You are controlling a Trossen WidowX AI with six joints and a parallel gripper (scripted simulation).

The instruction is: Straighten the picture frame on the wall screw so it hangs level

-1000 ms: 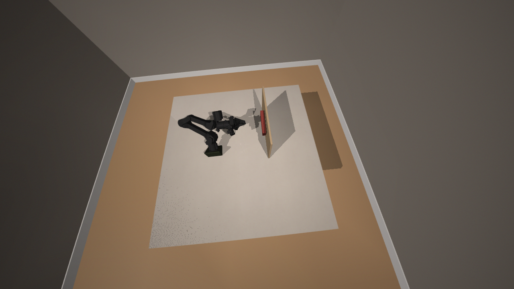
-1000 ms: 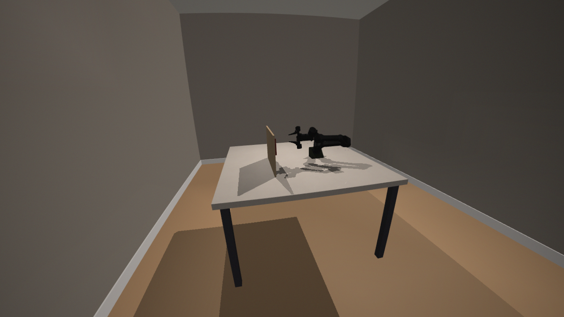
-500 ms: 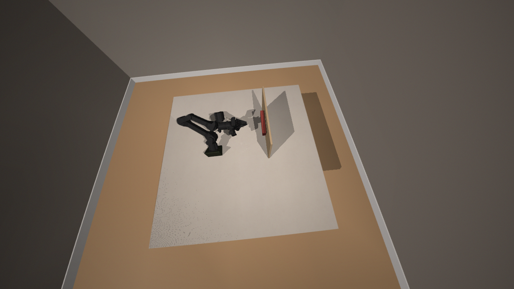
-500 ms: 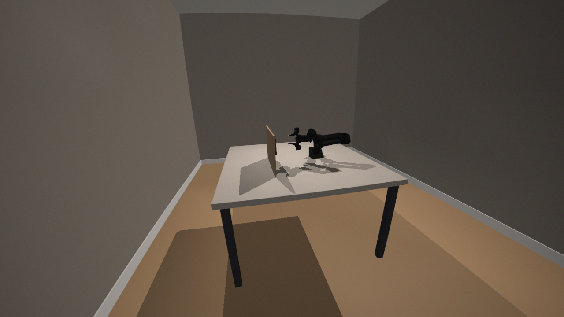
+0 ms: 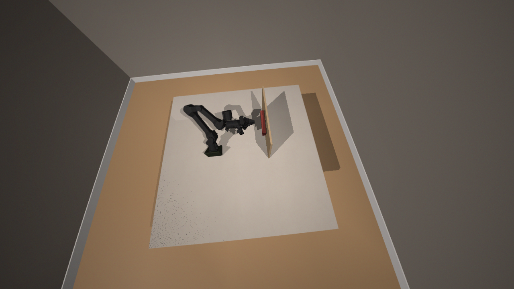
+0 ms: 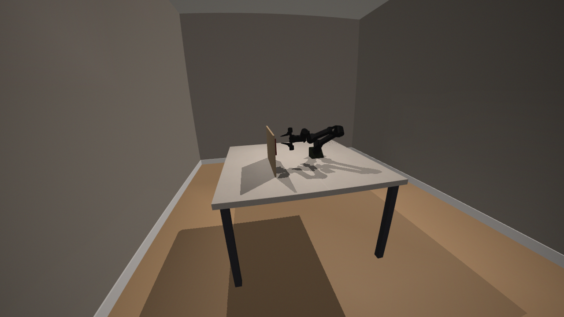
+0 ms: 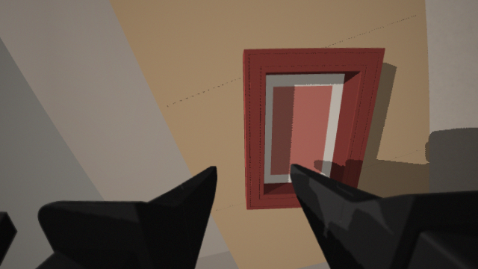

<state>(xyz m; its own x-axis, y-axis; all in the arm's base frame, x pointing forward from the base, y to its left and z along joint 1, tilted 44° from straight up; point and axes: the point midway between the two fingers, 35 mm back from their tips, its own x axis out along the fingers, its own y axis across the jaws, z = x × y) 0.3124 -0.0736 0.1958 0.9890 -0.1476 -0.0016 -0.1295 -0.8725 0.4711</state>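
My gripper tip is now 7 cm short of the red picture frame and 6 cm above it. The rest, counted from my gripper tip: tan wall panel 8 cm ahead, 6 cm below.
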